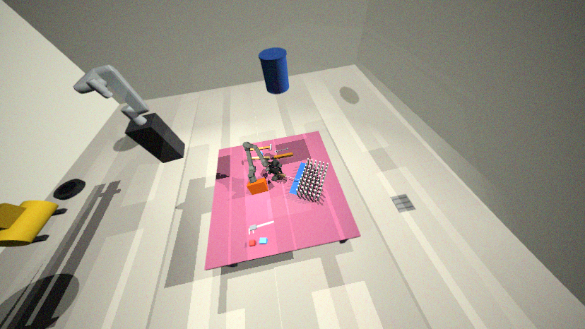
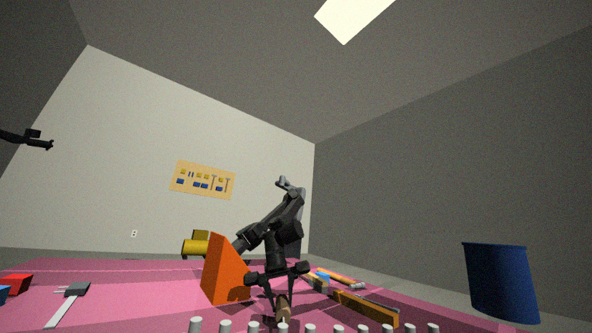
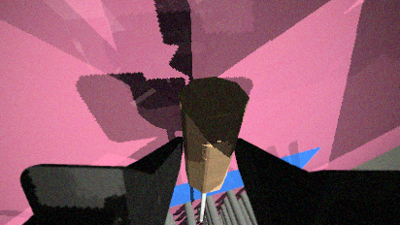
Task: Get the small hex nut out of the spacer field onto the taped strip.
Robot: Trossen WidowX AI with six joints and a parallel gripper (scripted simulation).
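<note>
Now: the blue taped strip 170 mm ahead of my gripper tip, 70 mm to the right of it and 40 mm below it. From my gripper tip the other things lie so: orange bar 90 mm ahead, 260 mm to the left, 20 mm below; red cube 410 mm behind, 560 mm to the right, 20 mm below.
</note>
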